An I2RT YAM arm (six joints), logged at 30 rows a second.
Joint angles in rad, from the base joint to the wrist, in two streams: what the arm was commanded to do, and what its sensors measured. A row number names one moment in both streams.
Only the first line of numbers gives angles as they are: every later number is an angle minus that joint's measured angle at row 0.
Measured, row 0:
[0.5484, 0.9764, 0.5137, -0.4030, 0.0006, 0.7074]
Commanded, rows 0 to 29:
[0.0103, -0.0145, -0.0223, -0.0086, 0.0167, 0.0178]
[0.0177, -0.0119, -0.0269, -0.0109, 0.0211, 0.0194]
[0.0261, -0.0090, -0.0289, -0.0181, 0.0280, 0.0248]
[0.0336, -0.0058, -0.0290, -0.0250, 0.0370, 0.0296]
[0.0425, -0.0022, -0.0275, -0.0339, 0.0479, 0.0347]
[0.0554, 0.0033, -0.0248, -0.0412, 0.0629, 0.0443]
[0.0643, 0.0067, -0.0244, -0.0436, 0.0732, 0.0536]
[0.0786, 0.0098, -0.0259, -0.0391, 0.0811, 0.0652]
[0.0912, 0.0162, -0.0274, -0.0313, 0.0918, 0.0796]
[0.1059, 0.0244, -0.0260, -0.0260, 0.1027, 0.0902]
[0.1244, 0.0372, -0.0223, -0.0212, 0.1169, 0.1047]
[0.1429, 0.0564, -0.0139, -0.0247, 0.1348, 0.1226]
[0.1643, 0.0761, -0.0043, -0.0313, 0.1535, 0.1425]
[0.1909, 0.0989, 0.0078, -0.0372, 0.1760, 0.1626]
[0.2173, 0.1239, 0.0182, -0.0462, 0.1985, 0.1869]
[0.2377, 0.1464, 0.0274, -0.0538, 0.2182, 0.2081]
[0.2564, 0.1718, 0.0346, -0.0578, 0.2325, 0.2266]
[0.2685, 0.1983, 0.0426, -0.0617, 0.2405, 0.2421]
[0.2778, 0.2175, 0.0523, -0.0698, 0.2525, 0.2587]
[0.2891, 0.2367, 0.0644, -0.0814, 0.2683, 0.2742]
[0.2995, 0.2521, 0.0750, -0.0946, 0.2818, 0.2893]
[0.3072, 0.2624, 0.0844, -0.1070, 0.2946, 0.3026]
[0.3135, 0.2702, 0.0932, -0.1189, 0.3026, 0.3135]
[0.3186, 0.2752, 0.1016, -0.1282, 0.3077, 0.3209]
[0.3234, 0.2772, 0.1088, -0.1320, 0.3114, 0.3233]
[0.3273, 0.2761, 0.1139, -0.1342, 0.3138, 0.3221]
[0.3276, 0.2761, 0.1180, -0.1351, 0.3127, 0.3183]
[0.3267, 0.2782, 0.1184, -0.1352, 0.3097, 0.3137]
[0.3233, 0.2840, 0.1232, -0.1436, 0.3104, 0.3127]
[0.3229, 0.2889, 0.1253, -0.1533, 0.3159, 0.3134]
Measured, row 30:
[0.3246, 0.2811, 0.1144, -0.1217, 0.2807, 0.2945]
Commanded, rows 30 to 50:
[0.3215, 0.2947, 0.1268, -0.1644, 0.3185, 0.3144]
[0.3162, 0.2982, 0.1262, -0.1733, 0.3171, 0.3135]
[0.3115, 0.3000, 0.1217, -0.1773, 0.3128, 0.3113]
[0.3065, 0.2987, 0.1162, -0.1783, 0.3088, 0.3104]
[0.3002, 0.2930, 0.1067, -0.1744, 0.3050, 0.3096]
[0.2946, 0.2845, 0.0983, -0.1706, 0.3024, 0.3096]
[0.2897, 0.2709, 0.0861, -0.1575, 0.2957, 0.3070]
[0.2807, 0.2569, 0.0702, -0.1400, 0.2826, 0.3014]
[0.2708, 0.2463, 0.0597, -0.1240, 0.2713, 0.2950]
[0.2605, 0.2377, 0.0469, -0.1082, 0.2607, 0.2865]
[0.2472, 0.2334, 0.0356, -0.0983, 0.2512, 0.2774]
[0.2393, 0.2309, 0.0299, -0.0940, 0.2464, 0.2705]
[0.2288, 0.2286, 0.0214, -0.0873, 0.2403, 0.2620]
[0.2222, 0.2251, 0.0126, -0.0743, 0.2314, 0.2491]
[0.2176, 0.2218, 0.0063, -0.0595, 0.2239, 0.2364]
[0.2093, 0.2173, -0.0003, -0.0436, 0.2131, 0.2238]
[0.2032, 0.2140, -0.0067, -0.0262, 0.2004, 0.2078]
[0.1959, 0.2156, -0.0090, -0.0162, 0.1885, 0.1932]
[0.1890, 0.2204, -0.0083, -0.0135, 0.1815, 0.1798]
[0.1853, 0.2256, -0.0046, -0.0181, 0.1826, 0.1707]
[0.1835, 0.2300, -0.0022, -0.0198, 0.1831, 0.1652]
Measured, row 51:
[0.1899, 0.2235, -0.0046, -0.0576, 0.2071, 0.2125]
